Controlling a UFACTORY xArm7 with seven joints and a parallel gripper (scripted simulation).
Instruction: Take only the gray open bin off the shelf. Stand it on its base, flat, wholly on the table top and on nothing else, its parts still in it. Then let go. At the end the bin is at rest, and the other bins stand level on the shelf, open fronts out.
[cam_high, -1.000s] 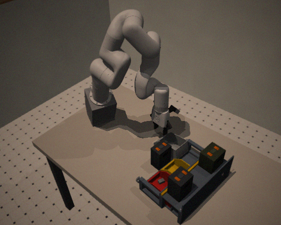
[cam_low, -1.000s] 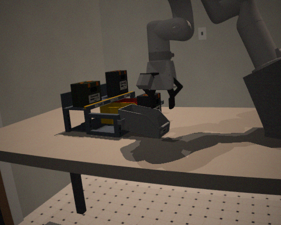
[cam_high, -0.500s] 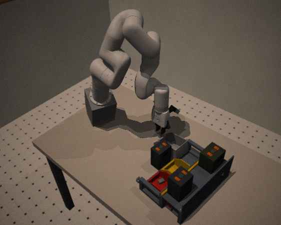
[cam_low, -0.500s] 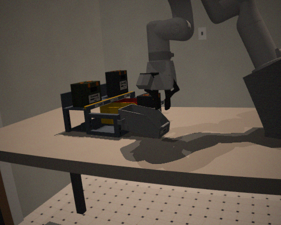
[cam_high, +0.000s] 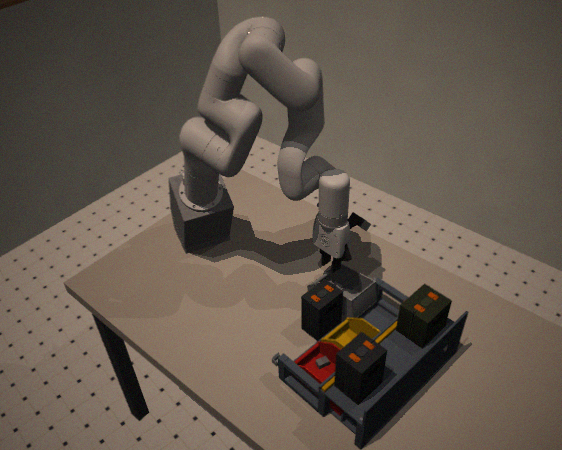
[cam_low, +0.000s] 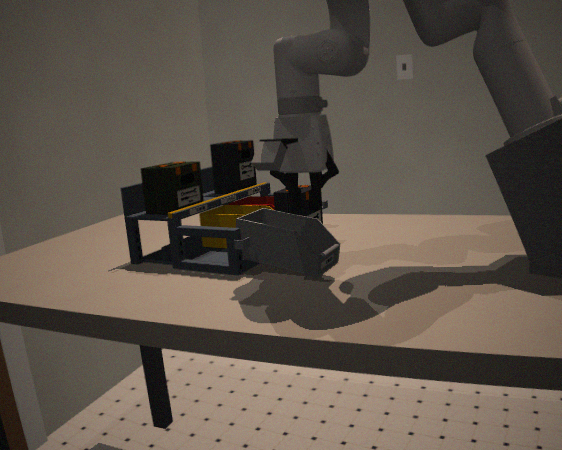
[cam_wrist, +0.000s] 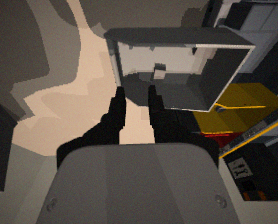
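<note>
Right now the gray open bin is 8 cm below my hand and 4 cm ahead of it. Also, from my hand: yellow bin: 20 cm ahead, 12 cm to the right, 8 cm below; red bin: 23 cm to the right, 19 cm ahead, 8 cm below; dark box: 11 cm to the right, 6 cm below, 6 cm ahead.
</note>
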